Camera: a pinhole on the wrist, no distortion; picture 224 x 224 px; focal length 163.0 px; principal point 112.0 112.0 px. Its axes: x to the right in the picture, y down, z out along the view. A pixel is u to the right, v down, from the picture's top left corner.
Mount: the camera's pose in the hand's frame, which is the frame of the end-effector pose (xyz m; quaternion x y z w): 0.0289 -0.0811 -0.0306 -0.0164 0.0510 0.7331 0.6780
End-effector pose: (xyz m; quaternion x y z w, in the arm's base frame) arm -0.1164 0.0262 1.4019 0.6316 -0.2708 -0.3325 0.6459
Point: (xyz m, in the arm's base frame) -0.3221 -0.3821 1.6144
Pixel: 187.0 66.3
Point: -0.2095 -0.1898 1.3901
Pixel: 135.8 64.7
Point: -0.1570 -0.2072 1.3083
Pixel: 80.1 18.4
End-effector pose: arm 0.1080 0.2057 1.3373 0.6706 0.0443 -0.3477 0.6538
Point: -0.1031 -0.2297 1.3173
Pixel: 102.4 122.0
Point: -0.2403 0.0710 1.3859
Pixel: outside the picture
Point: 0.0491 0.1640 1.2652
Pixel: 91.2 158.3
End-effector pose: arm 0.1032 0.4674 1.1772 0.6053 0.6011 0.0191 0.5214
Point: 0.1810 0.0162 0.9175
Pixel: 45.8 193.4
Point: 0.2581 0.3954 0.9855
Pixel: 121.3 72.4
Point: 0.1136 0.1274 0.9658
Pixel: 30.6 204.5
